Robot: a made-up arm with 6 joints.
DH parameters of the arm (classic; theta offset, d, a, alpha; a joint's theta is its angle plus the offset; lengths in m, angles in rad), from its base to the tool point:
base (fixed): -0.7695 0 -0.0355 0
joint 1: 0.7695 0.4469 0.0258 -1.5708
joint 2: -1.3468 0 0.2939 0
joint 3: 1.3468 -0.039 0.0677 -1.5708
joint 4: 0 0.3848 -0.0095 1.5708
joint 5: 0 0.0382 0.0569 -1.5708
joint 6: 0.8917 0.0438 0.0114 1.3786
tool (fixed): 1.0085 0.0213 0 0
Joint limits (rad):
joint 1: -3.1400..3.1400
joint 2: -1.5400..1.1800
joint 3: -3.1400..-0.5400
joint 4: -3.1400..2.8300
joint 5: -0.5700..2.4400
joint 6: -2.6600..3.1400
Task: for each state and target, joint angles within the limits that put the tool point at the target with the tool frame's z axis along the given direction. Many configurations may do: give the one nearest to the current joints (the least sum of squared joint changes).
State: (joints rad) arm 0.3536 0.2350 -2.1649 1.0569 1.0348 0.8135
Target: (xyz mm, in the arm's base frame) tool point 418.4 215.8 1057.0 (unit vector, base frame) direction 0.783 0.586 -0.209
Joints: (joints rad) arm 0.4614 0.3373 -2.5949 1.9731 1.0362 1.5956
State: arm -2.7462 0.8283 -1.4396 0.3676 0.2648 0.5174
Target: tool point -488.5 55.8 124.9 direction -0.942 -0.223 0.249
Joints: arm -3.1400 1.1258 -1.0987 0.3696 -0.5633 0.0908
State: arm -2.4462 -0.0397 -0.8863 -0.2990 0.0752 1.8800
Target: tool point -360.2 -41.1 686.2 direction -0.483 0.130 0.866
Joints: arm -2.9606 -0.6749 -0.6127 -0.6586 0.0011 1.5582
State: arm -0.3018 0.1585 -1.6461 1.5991 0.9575 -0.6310
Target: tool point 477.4 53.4 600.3 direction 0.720 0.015 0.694
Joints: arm 0.1278 -0.1907 -0.8273 1.7252 1.0145 -0.7181
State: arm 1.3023 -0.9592 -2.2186 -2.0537 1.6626 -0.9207
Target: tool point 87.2 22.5 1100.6 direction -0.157 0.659 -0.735
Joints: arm 1.7257 -0.7794 -2.0924 -1.5210 1.9617 -1.4180
